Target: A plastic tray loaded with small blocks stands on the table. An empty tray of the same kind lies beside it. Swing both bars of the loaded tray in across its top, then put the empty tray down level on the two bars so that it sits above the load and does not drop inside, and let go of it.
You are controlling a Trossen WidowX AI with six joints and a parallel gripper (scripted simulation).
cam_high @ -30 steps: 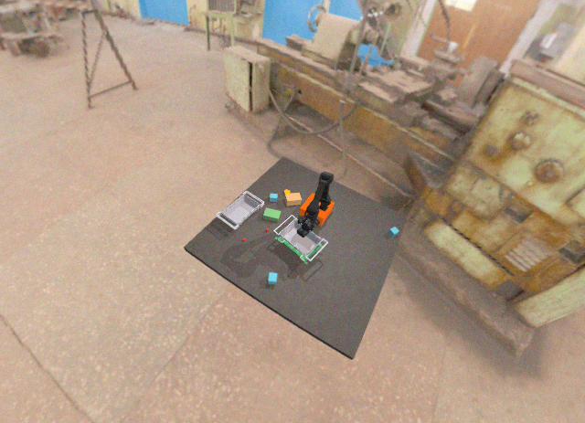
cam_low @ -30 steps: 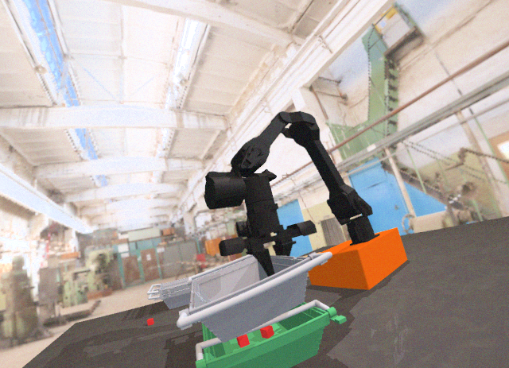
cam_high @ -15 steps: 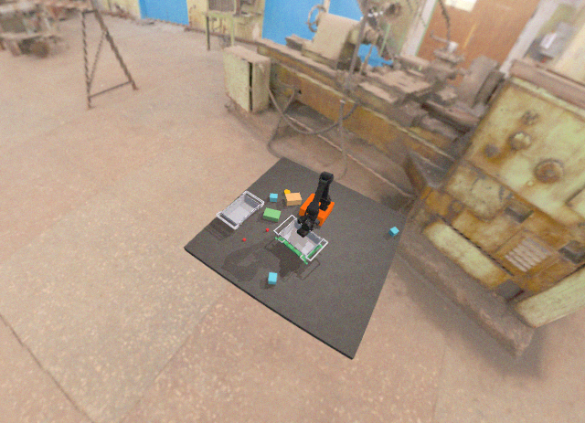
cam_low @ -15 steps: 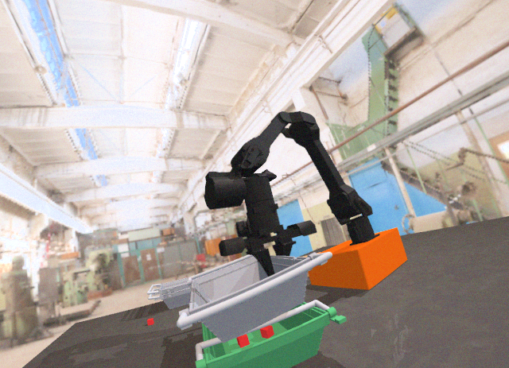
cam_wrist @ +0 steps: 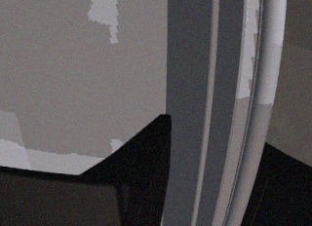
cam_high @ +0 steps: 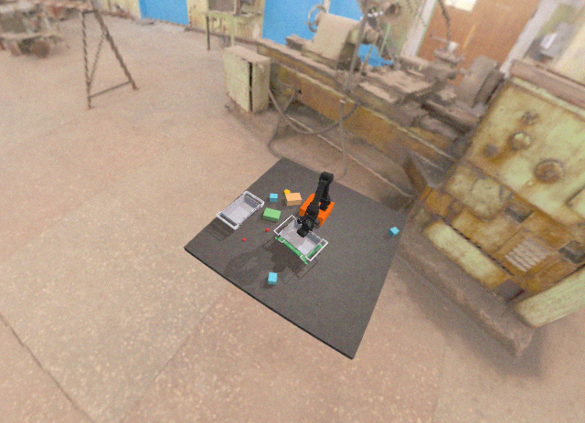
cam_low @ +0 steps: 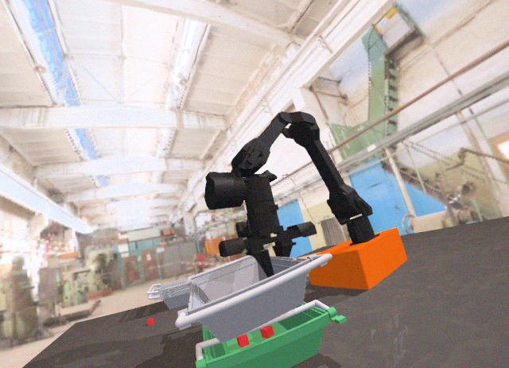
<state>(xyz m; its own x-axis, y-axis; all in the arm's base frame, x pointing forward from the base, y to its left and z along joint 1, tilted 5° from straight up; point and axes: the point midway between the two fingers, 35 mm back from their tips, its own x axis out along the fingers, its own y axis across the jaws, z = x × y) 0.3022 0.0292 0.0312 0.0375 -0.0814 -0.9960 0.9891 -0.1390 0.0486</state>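
Now: gripper tip 7 cm short of the grey tray, 3 cm below it and 1 cm to the left of it. Round my gripper tip: tan block (29 cm to the right, 28 cm behind, 6 cm below); then green block (33 cm to the right, 7 cm below, 4 cm behind).
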